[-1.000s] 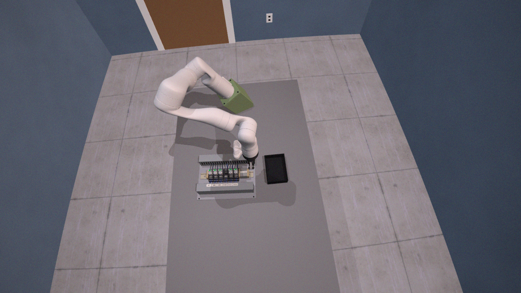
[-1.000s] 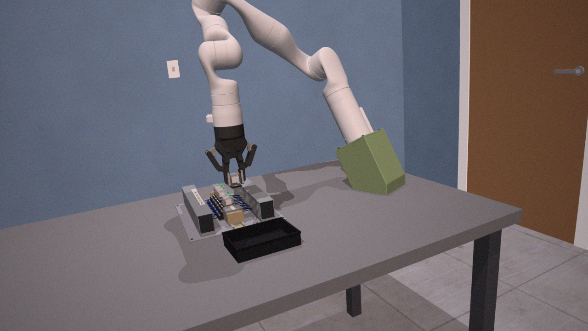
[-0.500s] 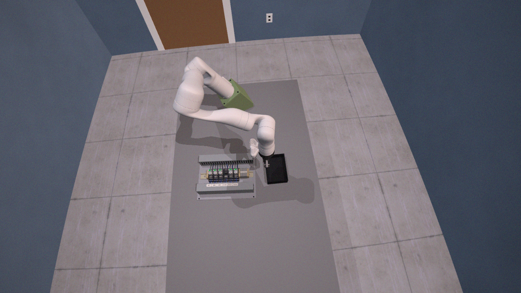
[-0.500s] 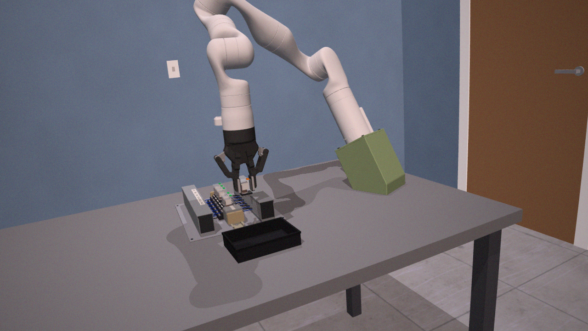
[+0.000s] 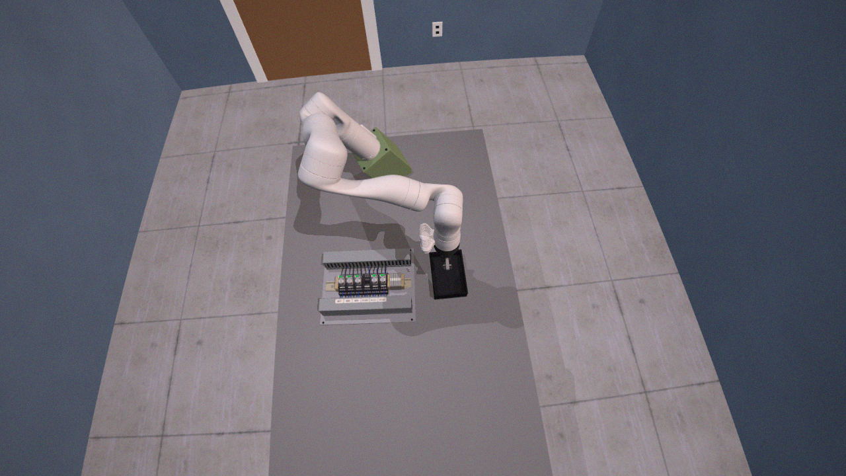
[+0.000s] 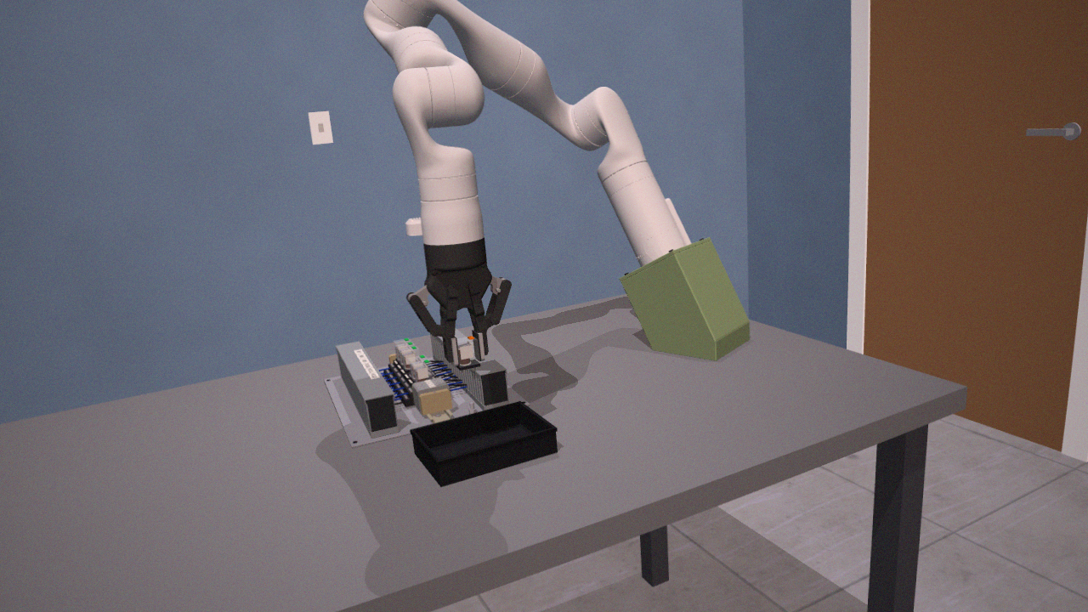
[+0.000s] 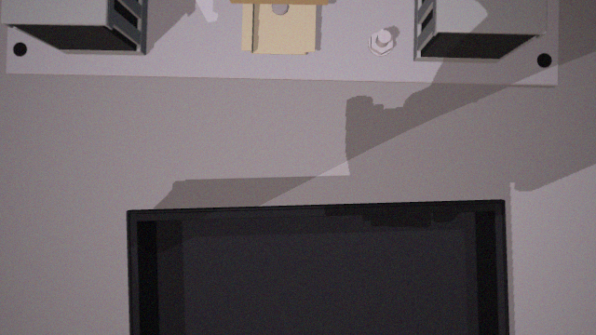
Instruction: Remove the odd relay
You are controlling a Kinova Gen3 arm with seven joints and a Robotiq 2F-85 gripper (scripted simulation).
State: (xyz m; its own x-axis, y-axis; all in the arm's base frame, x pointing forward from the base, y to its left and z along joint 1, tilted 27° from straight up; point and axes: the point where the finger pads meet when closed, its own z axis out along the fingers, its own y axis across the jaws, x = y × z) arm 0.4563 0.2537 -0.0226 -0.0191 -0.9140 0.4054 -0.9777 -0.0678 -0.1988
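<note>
My hand is 10 mm past the black parts tray, 10 mm to the right of it and 130 mm above it. Round my hand: relay (10 mm below); then relay panel (10 mm ahead, 260 mm to the right, 110 mm below).
</note>
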